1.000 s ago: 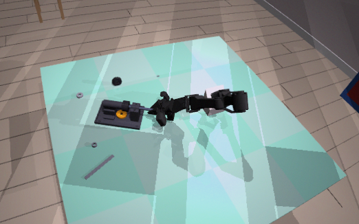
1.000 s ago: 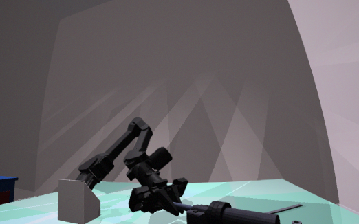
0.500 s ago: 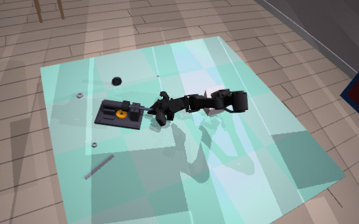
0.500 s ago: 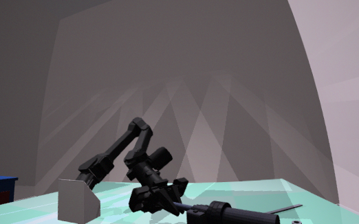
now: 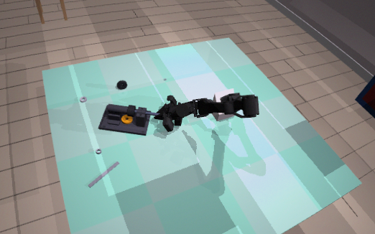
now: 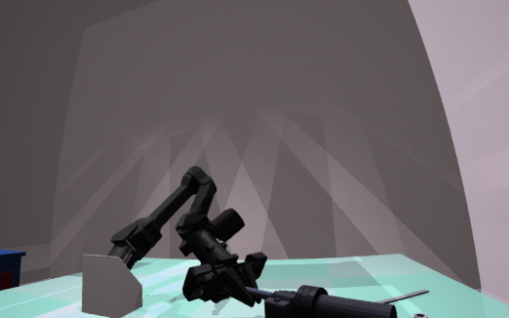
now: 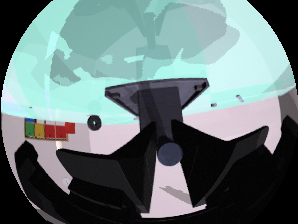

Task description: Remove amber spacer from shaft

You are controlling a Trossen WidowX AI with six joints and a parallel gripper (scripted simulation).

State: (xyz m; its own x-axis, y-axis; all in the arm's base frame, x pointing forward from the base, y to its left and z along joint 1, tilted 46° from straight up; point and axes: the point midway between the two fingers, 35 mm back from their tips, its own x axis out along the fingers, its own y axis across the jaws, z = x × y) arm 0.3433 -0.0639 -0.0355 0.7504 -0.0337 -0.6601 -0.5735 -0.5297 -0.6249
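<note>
Right now the shaft is 4 cm ahead of my gripper tip, 3 cm to the right of it and 2 cm above it. Also, from my gripper tip: grey bar 31 cm ahead, 15 cm to the left, 6 cm below; then amber spacer 11 cm ahead, 8 cm to the right, 5 cm below.
</note>
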